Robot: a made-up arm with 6 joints. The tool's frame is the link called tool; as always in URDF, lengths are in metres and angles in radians. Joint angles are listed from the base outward. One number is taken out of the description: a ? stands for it. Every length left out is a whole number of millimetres.
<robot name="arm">
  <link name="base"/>
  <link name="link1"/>
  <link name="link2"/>
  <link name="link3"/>
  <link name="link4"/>
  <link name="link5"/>
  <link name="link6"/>
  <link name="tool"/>
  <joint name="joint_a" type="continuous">
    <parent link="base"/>
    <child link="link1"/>
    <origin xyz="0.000 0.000 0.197"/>
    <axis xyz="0 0 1"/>
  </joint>
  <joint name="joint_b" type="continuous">
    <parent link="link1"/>
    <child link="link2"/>
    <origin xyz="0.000 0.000 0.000"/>
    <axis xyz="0 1 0"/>
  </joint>
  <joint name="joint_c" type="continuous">
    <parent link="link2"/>
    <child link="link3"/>
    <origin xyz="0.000 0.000 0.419"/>
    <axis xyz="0 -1 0"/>
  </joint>
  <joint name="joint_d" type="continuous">
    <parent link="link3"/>
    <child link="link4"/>
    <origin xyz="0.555 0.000 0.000"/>
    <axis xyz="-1 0 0"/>
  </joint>
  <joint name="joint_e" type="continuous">
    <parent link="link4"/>
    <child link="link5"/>
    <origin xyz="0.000 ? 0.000"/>
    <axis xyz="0 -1 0"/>
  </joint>
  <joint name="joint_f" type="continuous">
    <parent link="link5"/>
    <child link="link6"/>
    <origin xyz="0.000 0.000 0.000"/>
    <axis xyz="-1 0 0"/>
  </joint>
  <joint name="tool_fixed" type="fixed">
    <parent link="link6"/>
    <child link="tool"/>
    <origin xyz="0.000 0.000 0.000"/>
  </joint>
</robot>
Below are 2 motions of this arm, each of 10 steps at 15 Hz.
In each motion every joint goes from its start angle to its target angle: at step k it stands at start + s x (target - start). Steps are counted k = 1, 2, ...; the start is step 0. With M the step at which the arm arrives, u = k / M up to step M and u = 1 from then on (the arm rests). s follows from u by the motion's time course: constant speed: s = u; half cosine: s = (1 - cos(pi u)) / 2; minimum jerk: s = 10 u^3 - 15 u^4 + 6 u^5.
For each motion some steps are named. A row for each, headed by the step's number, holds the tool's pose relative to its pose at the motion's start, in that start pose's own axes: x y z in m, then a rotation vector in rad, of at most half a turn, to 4 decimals.
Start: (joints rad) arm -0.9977 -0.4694 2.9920 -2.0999 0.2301 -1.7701
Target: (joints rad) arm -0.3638 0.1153 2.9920 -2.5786 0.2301 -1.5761
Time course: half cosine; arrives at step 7
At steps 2, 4, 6, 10:
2: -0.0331 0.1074 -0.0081 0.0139 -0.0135 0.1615
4: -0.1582 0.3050 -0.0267 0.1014 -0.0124 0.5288
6: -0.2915 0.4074 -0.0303 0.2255 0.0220 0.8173
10: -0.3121 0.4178 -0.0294 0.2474 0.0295 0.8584

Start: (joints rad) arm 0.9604 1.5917 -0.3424 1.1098 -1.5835 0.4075
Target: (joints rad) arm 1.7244 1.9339 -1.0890 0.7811 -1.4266 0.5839
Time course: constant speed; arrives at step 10
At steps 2, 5, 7, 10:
2: 0.0280 0.0880 0.0737 -0.1936 0.1502 -0.0093
5: 0.1203 0.2114 0.1224 -0.4304 0.4189 0.0448
7: 0.1964 0.2809 0.1093 -0.5433 0.6176 0.1247
10: 0.2972 0.3639 0.0272 -0.6316 0.9273 0.3041

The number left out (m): -0.109
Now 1 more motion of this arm.
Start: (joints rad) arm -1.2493 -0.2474 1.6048 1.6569 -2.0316 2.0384
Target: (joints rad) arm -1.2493 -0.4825 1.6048 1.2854 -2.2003 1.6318
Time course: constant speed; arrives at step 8
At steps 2, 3, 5, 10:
2: 0.0167 0.0252 -0.0504 0.1106 -0.1182 -0.0037
3: 0.0255 0.0386 -0.0746 0.1640 -0.1768 -0.0030
5: 0.0441 0.0668 -0.1210 0.2667 -0.2929 0.0030
10: 0.0740 0.1123 -0.1854 0.4088 -0.4638 0.0231

